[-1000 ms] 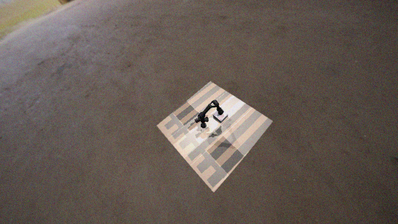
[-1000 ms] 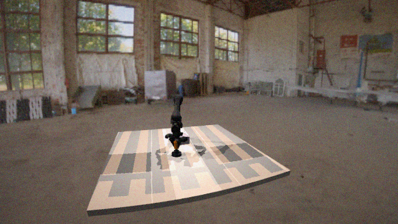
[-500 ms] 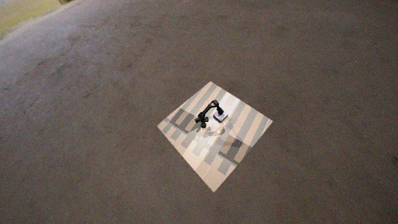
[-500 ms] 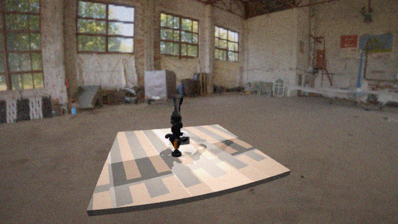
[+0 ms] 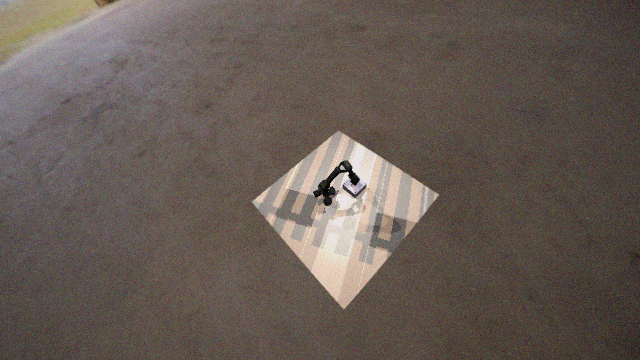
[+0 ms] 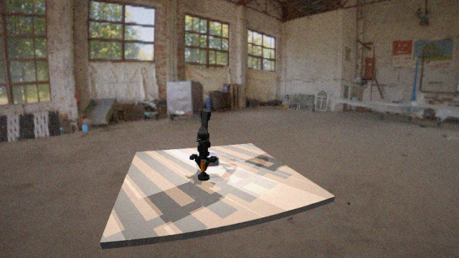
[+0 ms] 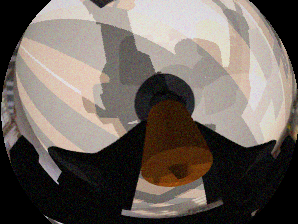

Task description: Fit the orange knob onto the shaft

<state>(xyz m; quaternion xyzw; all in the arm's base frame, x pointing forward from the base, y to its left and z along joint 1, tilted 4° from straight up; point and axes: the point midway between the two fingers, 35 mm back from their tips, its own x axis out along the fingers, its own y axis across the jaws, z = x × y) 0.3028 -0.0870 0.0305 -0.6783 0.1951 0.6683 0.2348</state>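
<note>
Right now the orange knob is 2 cm above my gripper tip. Round my gripper tip: dark round pedestal (4 cm below).
</note>
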